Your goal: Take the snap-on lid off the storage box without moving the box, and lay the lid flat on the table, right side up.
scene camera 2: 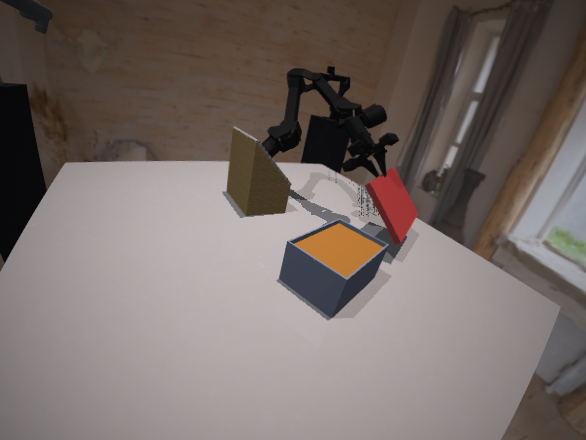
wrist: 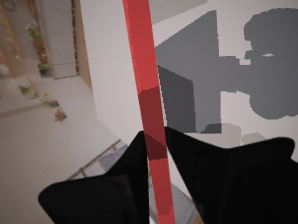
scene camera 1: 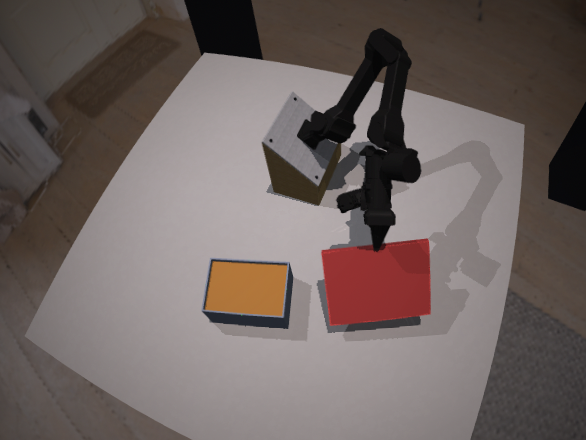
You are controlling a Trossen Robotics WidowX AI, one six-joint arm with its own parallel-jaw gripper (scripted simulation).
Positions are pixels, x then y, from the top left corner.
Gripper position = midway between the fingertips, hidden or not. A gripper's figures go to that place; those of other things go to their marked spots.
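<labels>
My gripper (scene camera 2: 382,177), 81 cm from the lens. Red lid (scene camera 2: 389,195), 77 cm from the lens.
</labels>
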